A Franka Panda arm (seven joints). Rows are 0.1 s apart.
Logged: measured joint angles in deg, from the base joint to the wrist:
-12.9, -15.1, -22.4, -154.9, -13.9, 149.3, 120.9
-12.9, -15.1, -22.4, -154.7, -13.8, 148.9, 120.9
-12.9, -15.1, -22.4, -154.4, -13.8, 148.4, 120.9
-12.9, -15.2, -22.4, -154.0, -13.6, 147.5, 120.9
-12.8, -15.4, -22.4, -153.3, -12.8, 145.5, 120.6
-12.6, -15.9, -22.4, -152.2, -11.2, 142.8, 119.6
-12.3, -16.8, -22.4, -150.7, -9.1, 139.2, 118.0
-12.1, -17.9, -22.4, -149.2, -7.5, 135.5, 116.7
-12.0, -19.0, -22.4, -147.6, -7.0, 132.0, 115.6
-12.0, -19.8, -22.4, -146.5, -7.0, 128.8, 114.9
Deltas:
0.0, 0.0, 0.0, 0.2, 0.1, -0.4, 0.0
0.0, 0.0, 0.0, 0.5, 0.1, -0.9, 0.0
0.0, -0.1, 0.0, 0.9, 0.3, -1.8, 0.0
0.1, -0.3, 0.0, 1.6, 1.1, -3.8, -0.3
0.3, -0.8, 0.0, 2.7, 2.7, -6.5, -1.3
0.6, -1.7, 0.0, 4.2, 4.8, -10.1, -2.9
0.8, -2.8, 0.0, 5.7, 6.4, -13.8, -4.2
0.9, -3.9, 0.0, 7.3, 6.9, -17.3, -5.3
0.9, -4.7, 0.0, 8.4, 6.9, -20.5, -6.0

